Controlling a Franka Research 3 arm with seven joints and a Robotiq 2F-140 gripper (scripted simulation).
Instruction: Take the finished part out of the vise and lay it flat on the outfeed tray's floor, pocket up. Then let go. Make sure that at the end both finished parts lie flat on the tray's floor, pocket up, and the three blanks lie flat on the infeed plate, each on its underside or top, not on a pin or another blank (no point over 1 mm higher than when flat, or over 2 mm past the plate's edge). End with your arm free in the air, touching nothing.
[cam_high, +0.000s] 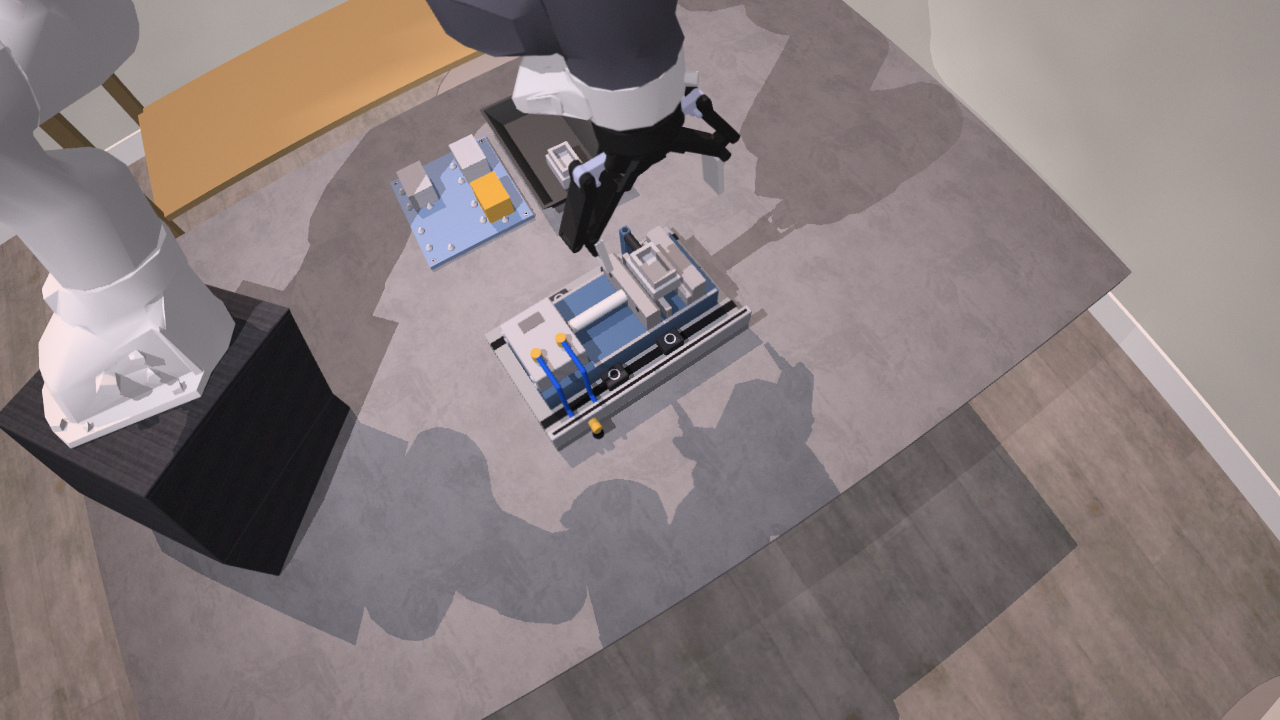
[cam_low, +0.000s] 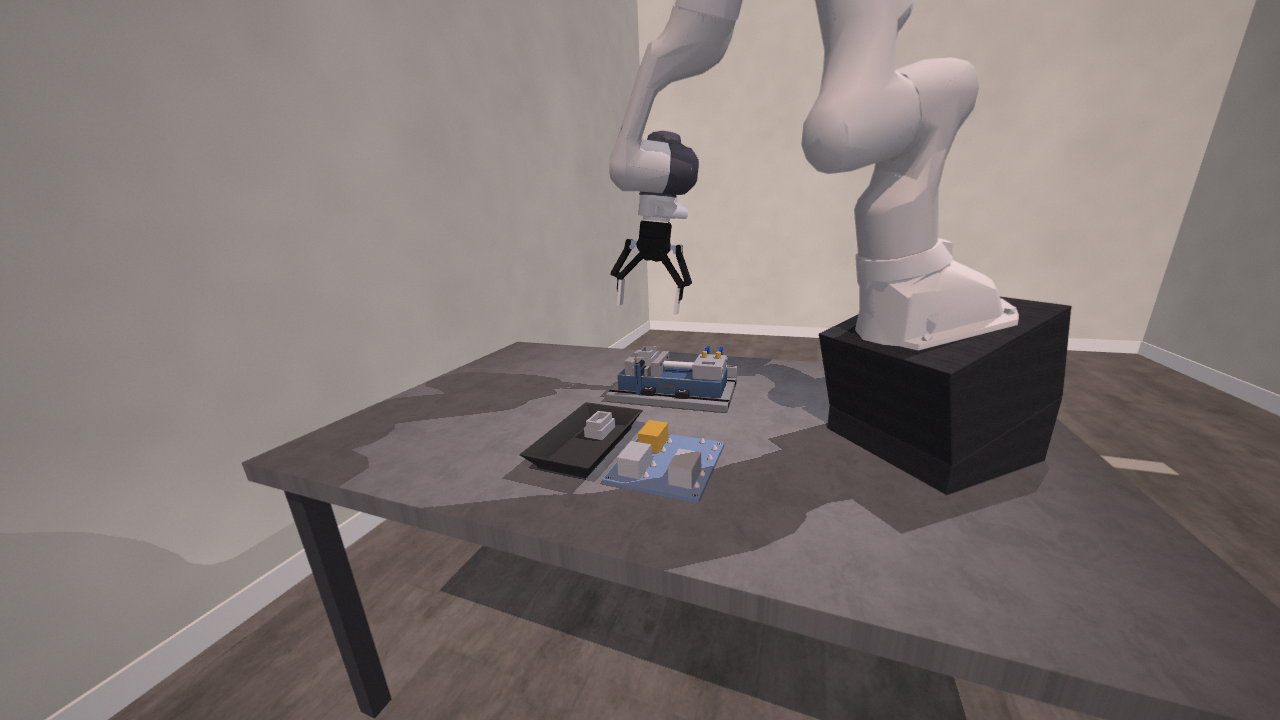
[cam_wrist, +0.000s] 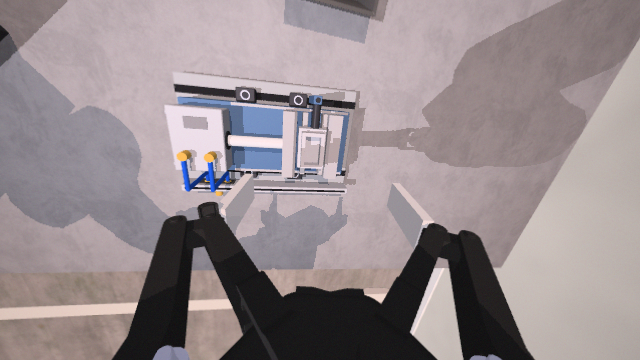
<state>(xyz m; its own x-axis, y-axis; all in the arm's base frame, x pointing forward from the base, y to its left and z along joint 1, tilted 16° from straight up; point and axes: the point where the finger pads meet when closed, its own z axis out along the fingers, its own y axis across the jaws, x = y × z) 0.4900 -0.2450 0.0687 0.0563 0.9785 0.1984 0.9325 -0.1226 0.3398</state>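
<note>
The vise lies 6 cm behind my hand, 2 cm to the left of it and 18 cm below it. Also, from my hand: orange block 7 cm behind, 31 cm to the left, 20 cm below; then light blue fixture plate 11 cm behind, 36 cm to the left, 22 cm below.
</note>
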